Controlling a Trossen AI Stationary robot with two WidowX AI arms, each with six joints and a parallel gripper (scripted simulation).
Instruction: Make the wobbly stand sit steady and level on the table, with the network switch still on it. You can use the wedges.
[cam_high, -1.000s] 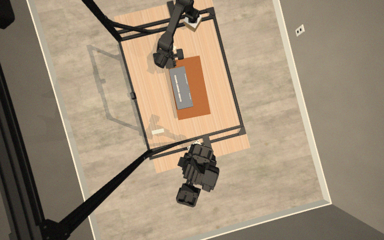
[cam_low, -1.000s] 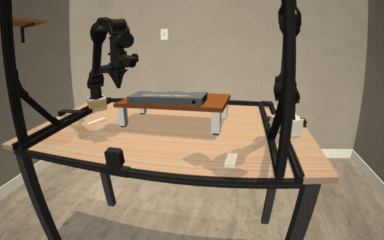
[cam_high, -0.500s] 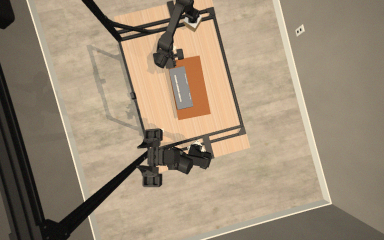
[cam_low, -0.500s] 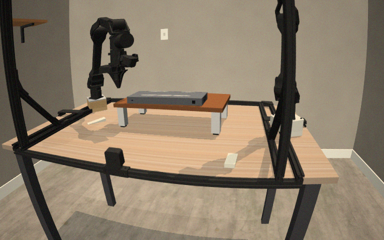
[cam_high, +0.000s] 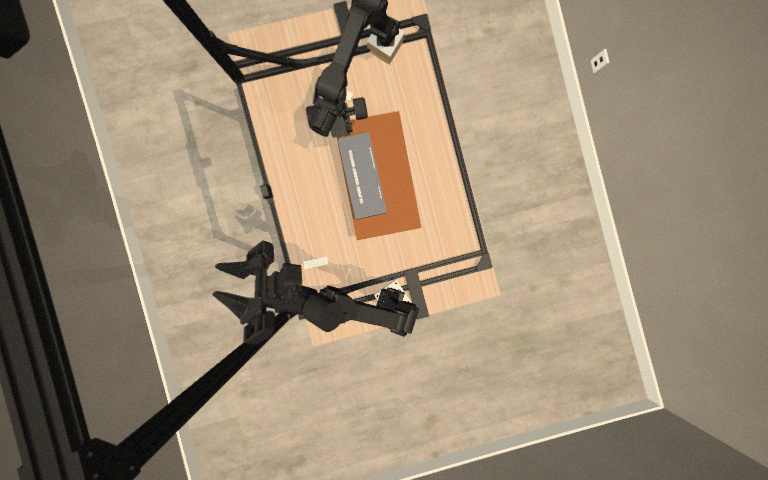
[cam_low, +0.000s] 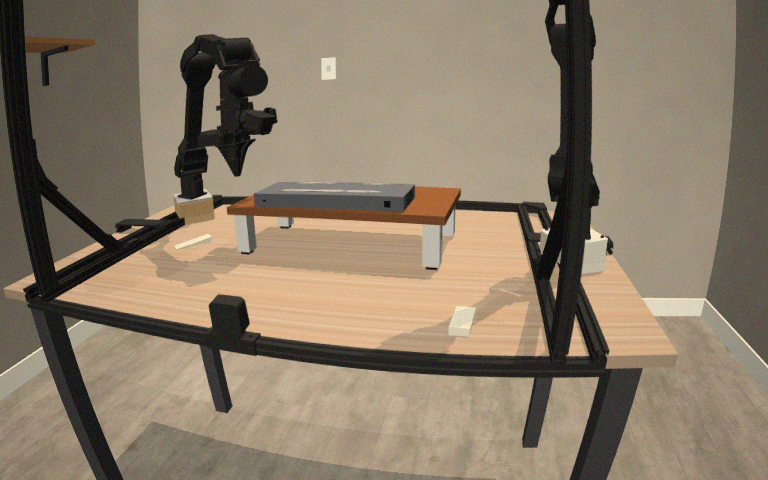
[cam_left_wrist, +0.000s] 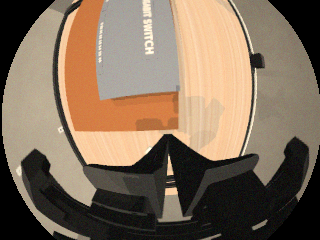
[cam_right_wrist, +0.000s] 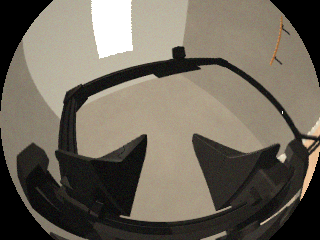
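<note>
My right gripper is now 30 mm short of the pale wedge, 10 mm to the left of it and 730 mm above it. From my right hand the other things lie so: grey network switch (220 mm ahead, 290 mm to the left, 620 mm below); stand (270 mm ahead, 290 mm to the left, 690 mm below).
</note>
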